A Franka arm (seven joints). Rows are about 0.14 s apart.
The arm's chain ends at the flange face. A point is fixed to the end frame.
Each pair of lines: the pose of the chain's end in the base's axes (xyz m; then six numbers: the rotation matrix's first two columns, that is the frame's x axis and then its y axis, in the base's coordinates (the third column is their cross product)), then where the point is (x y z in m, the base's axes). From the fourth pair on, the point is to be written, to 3 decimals.
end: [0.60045 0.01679 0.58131 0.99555 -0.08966 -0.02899 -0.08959 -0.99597 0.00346]
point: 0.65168 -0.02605 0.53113
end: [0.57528 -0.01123 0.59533 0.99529 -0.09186 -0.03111 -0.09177 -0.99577 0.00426]
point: 0.62631 -0.05421 0.54506
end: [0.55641 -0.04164 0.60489 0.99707 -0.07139 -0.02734 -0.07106 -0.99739 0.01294]
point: 0.60848 -0.08399 0.55516
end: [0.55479 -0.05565 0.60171 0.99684 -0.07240 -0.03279 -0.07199 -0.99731 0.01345]
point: 0.607 -0.098 0.552
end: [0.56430 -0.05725 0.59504 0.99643 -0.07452 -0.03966 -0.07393 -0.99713 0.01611]
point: 0.616 -0.100 0.545
